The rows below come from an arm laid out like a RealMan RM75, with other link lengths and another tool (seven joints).
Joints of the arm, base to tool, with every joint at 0 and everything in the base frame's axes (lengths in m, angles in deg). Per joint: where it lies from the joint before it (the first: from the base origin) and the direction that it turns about. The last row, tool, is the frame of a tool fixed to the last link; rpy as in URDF.
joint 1: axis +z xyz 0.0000 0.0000 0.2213
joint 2: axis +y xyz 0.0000 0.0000 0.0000
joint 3: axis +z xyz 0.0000 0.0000 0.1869
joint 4: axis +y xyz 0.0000 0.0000 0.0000
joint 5: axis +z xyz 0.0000 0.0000 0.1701
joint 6: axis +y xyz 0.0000 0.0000 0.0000
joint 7: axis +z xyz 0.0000 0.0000 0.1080
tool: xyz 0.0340 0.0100 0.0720 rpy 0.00 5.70 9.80
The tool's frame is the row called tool.
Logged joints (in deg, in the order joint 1, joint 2, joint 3, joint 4, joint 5, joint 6, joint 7), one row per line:
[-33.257, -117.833, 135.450, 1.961, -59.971, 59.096, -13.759]
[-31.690, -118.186, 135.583, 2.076, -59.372, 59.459, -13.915]
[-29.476, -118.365, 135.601, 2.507, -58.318, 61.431, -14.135]
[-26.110, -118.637, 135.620, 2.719, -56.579, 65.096, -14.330]
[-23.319, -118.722, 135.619, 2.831, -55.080, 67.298, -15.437]
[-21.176, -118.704, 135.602, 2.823, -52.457, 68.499, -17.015]
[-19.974, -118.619, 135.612, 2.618, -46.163, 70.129, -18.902]
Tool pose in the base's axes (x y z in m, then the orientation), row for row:
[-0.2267, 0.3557, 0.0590, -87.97, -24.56, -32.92]
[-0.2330, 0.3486, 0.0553, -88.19, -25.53, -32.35]
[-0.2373, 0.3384, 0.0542, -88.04, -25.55, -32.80]
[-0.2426, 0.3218, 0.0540, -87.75, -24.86, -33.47]
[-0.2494, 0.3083, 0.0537, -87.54, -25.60, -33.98]
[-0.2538, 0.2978, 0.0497, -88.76, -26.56, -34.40]
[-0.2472, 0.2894, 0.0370, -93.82, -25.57, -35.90]
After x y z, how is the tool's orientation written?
As a rotation vector, in degrees.
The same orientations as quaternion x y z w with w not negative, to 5 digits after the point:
[-0.67908, -0.18959, -0.25413, 0.66206]
[-0.68033, -0.19695, -0.24956, 0.66037]
[-0.67913, -0.19709, -0.25302, 0.66024]
[-0.67727, -0.19187, -0.25833, 0.66163]
[-0.67533, -0.19749, -0.26214, 0.66046]
[-0.68206, -0.20410, -0.26434, 0.65058]
[-0.71156, -0.19393, -0.27228, 0.61802]

